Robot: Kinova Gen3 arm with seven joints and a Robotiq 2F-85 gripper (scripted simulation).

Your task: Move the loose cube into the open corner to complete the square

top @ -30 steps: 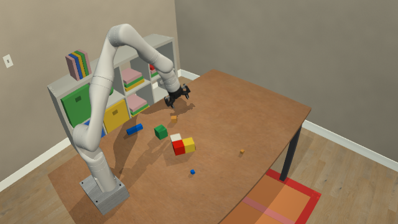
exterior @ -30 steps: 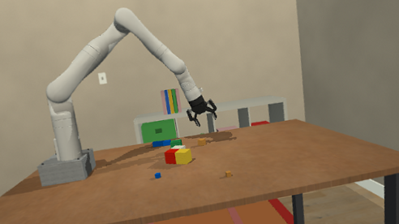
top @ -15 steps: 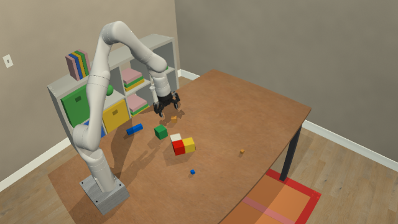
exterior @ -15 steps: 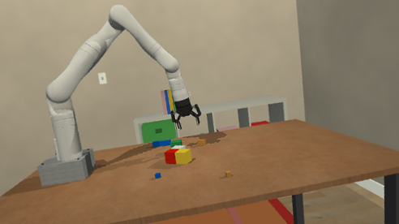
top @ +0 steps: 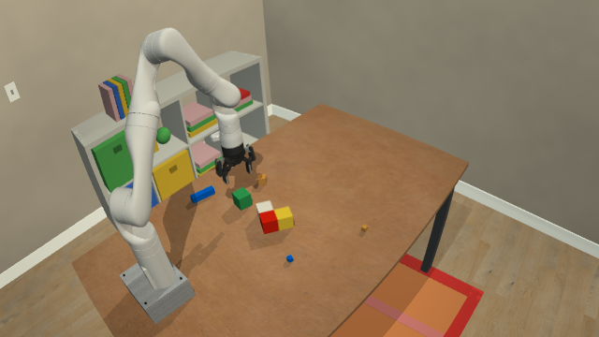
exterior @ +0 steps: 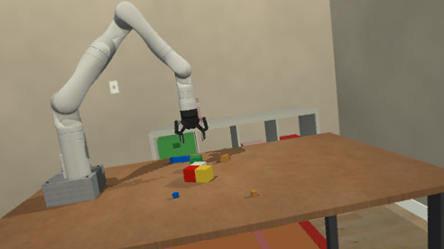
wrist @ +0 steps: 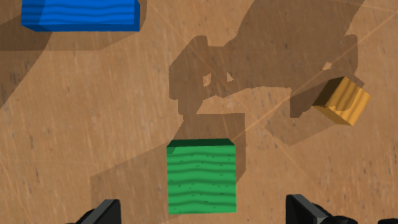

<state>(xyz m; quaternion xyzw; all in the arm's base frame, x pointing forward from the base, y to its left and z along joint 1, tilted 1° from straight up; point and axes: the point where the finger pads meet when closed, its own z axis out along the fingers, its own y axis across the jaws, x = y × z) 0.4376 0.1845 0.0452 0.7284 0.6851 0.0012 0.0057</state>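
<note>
Now: the green cube 100 mm below my hand. From my hand the other things lie so: red cube: 160 mm to the right, 100 mm below; then white cube: 20 mm ahead, 110 mm to the right, 100 mm below; then small orange block: 130 mm ahead, 50 mm to the left, 110 mm below.
</note>
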